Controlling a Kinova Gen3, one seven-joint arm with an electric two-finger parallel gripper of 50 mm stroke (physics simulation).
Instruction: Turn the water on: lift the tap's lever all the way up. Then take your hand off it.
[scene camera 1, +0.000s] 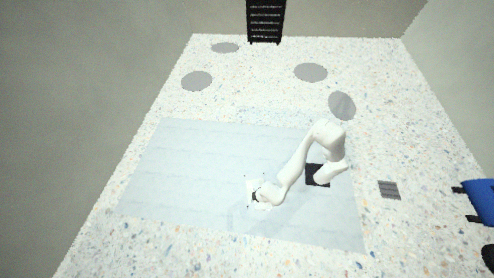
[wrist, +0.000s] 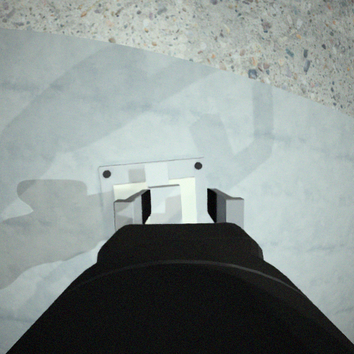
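The gripper (wrist: 178, 200) can be seen in the wrist view, and a tap lever (wrist: 165, 200) appears there as well.
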